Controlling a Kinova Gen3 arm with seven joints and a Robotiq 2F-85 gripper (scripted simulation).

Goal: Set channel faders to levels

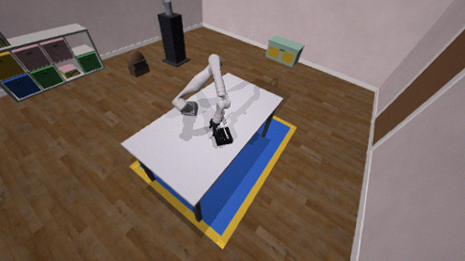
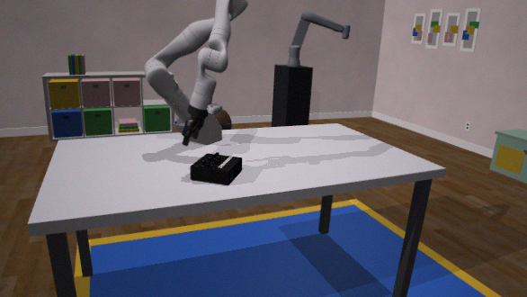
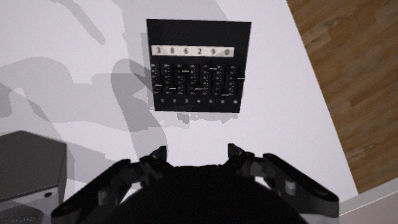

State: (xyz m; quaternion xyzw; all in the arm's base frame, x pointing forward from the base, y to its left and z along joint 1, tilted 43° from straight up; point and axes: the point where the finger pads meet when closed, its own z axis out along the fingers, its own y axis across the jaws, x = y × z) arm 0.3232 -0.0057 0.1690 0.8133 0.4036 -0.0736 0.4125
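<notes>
The master fader cap lies 120 mm ahead of my hand, 60 mm below it and 30 mm to the left of it.
</notes>
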